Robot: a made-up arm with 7 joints. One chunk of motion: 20 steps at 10 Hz.
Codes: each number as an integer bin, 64 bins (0 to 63) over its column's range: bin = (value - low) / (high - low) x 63, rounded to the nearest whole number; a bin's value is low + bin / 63 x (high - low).
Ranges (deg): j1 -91.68..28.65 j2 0..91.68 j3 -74.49..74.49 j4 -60.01..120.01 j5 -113..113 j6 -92.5..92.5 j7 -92.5..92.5
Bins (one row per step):
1: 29 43 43 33 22 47 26
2: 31 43 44 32 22 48 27
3: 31 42 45 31 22 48 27
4: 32 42 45 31 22 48 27
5: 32 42 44 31 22 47 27
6: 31 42 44 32 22 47 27
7: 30 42 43 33 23 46 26
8: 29 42 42 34 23 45 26
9: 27 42 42 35 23 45 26
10: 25 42 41 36 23 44 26
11: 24 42 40 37 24 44 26
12: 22 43 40 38 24 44 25
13: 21 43 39 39 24 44 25
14: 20 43 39 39 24 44 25
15: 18 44 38 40 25 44 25
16: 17 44 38 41 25 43 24
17: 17 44 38 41 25 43 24
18: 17 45 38 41 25 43 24
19: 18 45 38 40 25 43 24
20: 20 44 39 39 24 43 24
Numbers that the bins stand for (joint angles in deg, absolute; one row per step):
1: -36.29 62.58 27.19 34.29 -34.08 45.52 -16.15
2: -32.47 62.58 29.56 31.43 -34.08 48.45 -13.21
3: -32.47 61.12 31.92 28.57 -34.08 48.45 -13.21
4: -30.56 61.12 31.92 28.57 -34.08 48.45 -13.21
5: -30.56 61.12 29.56 28.57 -34.08 45.52 -13.21
6: -32.47 61.12 29.56 31.43 -34.08 45.52 -13.21
7: -34.38 61.12 27.19 34.29 -30.49 42.58 -16.15
8: -36.29 61.12 24.83 37.14 -30.49 39.64 -16.15
9: -40.11 61.12 24.83 40.00 -30.49 39.64 -16.15
10: -43.93 61.12 22.47 42.86 -30.49 36.71 -16.15
11: -45.84 61.12 20.10 45.72 -26.90 36.71 -16.15
12: -49.66 62.58 20.10 48.57 -26.90 36.71 -19.09
13: -51.57 62.58 17.74 51.43 -26.90 36.71 -19.09
14: -53.48 62.58 17.74 51.43 -26.90 36.71 -19.09
15: -57.30 64.03 15.37 54.29 -23.32 36.71 -19.09
16: -59.21 64.03 15.37 57.15 -23.32 33.77 -22.02
17: -59.21 64.03 15.37 57.15 -23.32 33.77 -22.02
18: -59.21 65.49 15.37 57.15 -23.32 33.77 -22.02
19: -57.30 65.49 15.37 54.29 -23.32 33.77 -22.02
20: -53.48 64.03 17.74 51.43 -26.90 33.77 -22.02

